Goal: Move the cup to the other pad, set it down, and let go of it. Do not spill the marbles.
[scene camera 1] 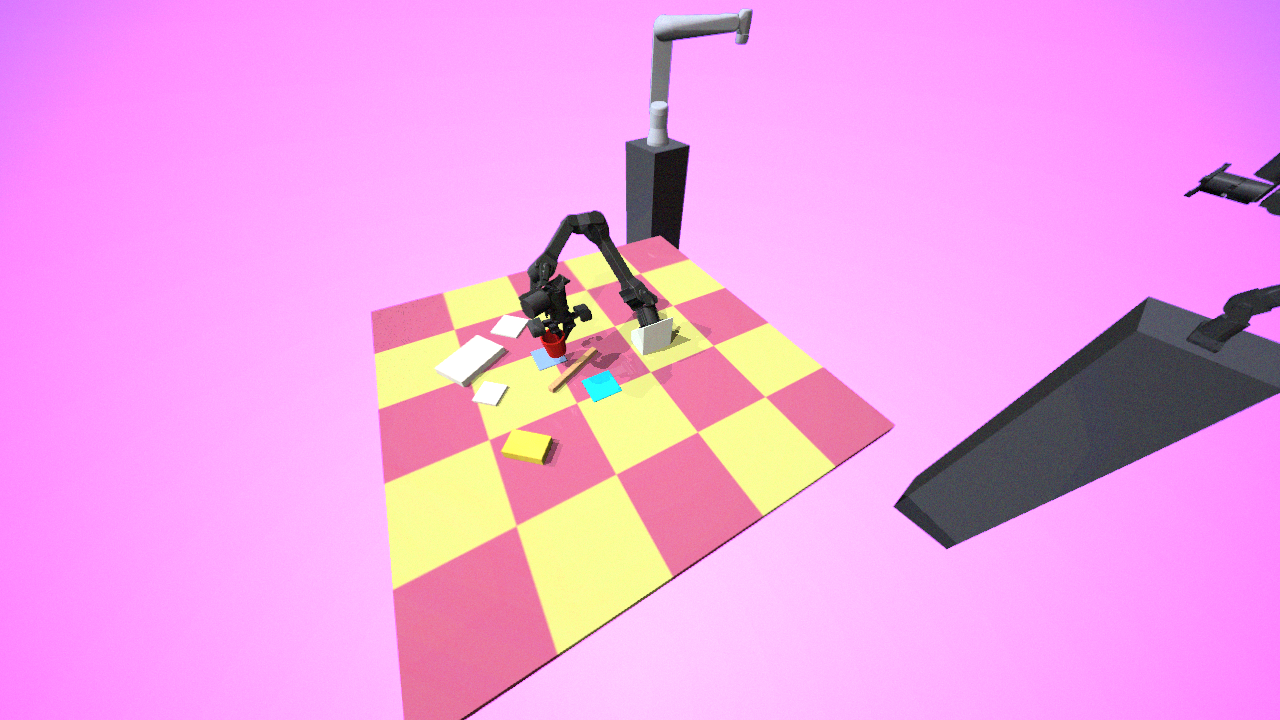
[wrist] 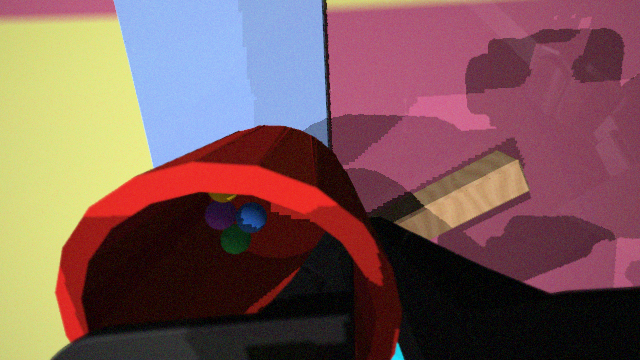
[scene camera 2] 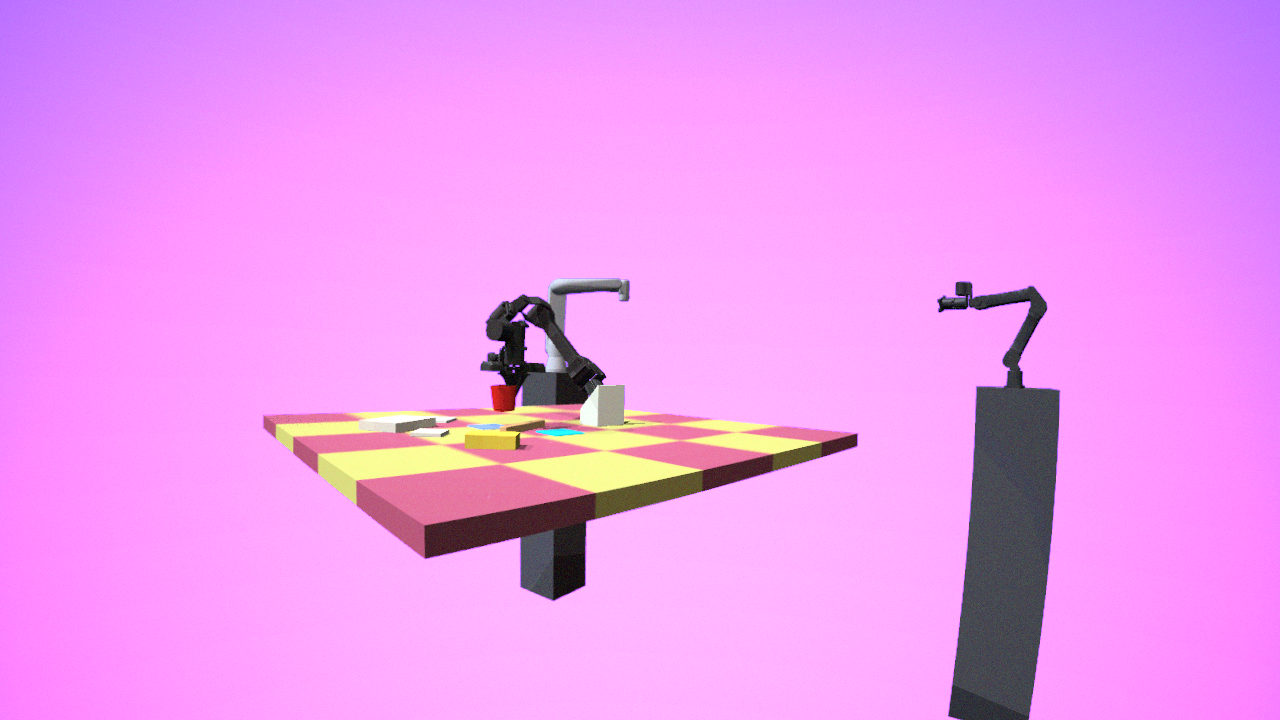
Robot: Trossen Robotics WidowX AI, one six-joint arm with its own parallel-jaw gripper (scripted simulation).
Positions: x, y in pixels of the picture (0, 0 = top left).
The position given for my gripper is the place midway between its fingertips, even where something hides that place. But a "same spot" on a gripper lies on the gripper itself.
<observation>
my gripper: scene camera 1; wrist 356, 232; scene camera 2
same spot on my gripper: (scene camera 2: 517, 378) = (scene camera 1: 565, 328)
</observation>
